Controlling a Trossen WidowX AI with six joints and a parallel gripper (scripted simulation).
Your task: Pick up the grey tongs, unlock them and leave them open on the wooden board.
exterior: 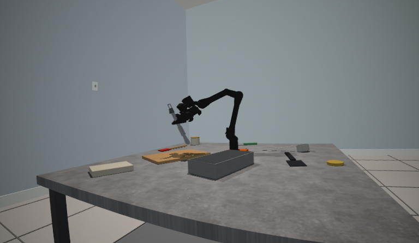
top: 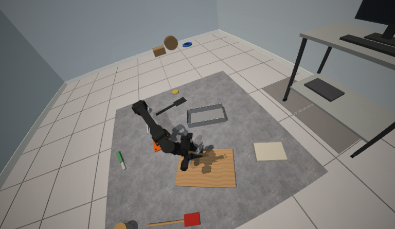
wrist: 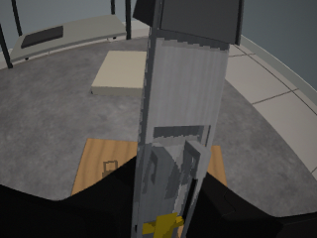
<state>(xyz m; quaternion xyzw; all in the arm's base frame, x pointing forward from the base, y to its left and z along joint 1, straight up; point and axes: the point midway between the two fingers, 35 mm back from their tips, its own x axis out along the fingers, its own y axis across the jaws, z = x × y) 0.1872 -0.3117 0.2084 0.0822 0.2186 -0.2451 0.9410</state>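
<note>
My gripper tip is now 20 cm above the wooden board, 1 cm to the right of it and 1 cm past it. Also, from my gripper tip: grey roasting tin: 38 cm to the left, 18 cm below, 18 cm ahead; cream slab: 39 cm ahead, 19 cm below, 10 cm to the right; yellow lock piece: 3 cm behind, 2 cm to the left, 1 cm above.
</note>
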